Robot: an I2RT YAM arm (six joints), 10 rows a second.
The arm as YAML. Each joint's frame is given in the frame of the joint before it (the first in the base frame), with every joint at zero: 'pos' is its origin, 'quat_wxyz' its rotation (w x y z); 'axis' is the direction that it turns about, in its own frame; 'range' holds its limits. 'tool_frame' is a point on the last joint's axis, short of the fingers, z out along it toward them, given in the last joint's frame.
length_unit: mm
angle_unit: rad
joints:
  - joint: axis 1
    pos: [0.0, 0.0, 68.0]
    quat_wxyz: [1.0, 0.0, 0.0, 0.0]
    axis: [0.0, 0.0, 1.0]
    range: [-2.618, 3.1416]
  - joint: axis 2
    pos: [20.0, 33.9, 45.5]
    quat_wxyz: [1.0, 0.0, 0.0, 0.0]
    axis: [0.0, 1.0, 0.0]
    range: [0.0, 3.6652]
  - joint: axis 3
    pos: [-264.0, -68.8, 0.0]
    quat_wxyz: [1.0, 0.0, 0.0, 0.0]
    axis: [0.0, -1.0, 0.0]
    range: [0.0, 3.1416]
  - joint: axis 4
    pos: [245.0, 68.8, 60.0]
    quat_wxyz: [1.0, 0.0, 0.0, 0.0]
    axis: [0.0, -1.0, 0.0]
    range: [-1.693, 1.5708]
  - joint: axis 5
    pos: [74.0, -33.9, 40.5]
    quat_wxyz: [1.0, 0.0, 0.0, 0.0]
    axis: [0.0, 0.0, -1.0]
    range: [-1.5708, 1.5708]
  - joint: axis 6
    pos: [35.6, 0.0, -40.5]
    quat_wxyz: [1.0, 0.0, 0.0, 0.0]
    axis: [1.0, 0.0, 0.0]
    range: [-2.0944, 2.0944]
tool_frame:
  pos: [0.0, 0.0, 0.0]
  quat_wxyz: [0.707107, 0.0, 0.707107, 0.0]
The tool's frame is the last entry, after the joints.
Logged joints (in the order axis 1, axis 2, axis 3, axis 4, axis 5, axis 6), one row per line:
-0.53 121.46 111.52 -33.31 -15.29 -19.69
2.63 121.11 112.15 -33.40 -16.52 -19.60
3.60 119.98 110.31 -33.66 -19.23 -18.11
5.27 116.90 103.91 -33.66 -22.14 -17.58
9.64 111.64 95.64 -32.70 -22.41 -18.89
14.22 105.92 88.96 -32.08 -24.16 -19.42
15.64 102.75 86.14 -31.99 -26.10 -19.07
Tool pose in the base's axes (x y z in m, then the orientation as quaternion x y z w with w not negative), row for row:
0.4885 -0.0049 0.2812 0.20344 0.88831 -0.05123 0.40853
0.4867 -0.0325 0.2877 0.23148 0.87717 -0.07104 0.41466
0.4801 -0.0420 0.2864 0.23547 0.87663 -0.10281 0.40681
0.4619 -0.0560 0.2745 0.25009 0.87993 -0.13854 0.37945
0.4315 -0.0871 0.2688 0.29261 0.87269 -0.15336 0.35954
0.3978 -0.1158 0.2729 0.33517 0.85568 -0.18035 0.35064
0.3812 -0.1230 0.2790 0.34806 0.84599 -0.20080 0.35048
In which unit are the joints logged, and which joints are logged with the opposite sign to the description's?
The joints are logged in degrees. Opposite sign: axis 1, axis 5, axis 6.
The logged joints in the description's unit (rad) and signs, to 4 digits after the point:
0.0093 2.1199 1.9464 -0.5814 0.2669 0.3437
-0.0459 2.1138 1.9574 -0.5829 0.2883 0.3421
-0.0628 2.0940 1.9253 -0.5875 0.3356 0.3161
-0.0920 2.0403 1.8136 -0.5875 0.3864 0.3068
-0.1682 1.9485 1.6692 -0.5707 0.3911 0.3297
-0.2482 1.8487 1.5526 -0.5599 0.4217 0.3389
-0.2730 1.7933 1.5034 -0.5583 0.4555 0.3328

